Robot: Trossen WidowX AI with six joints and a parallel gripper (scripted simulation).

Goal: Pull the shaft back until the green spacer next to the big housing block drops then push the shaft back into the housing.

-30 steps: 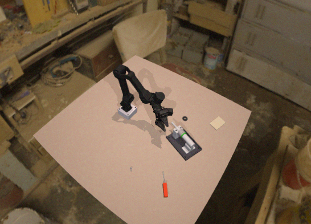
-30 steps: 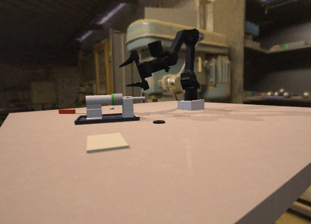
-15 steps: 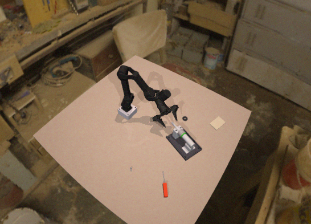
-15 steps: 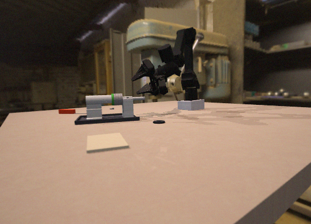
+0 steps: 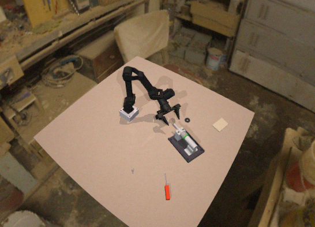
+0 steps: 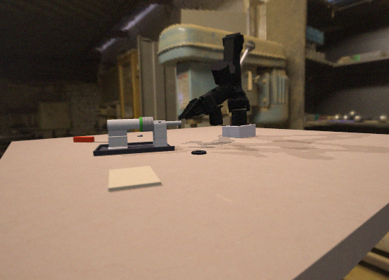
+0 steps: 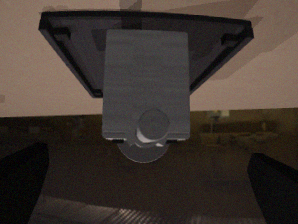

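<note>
Now: gripper tip 90 mm short of the grey shaft, 30 mm to the left of it and 10 mm above it. Round my gripper tip: tan square pad (260 mm ahead, 280 mm to the left, 90 mm below); black washer (30 mm ahead, 150 mm to the left, 90 mm below); green spacer (130 mm ahead, 40 mm to the right, 20 mm below).
</note>
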